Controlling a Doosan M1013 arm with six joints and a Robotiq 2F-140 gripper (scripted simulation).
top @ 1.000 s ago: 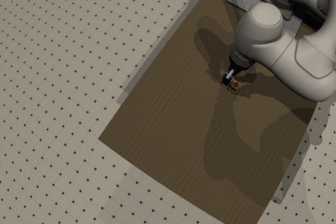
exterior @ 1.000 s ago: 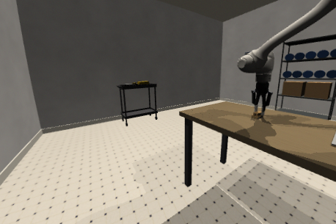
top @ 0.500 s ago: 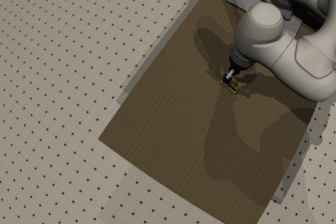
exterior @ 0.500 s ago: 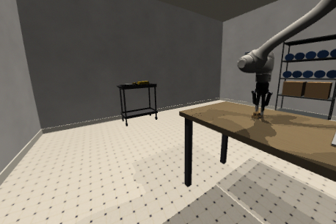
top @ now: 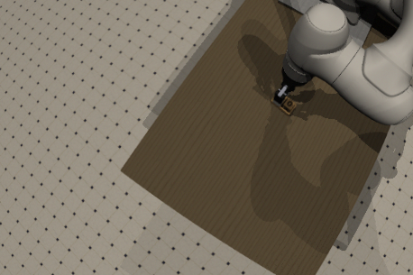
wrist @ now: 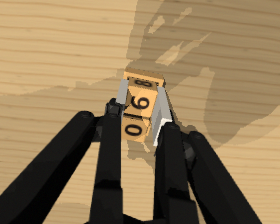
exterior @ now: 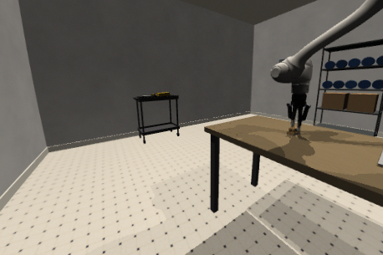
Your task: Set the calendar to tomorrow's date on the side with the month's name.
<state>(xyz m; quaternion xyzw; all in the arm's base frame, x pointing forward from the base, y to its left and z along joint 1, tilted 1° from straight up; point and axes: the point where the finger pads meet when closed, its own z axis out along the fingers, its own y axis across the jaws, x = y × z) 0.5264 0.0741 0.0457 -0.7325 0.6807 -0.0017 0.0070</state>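
Now: hand 20 mm to the right of the wooden calendar tray and 40 mm above it.
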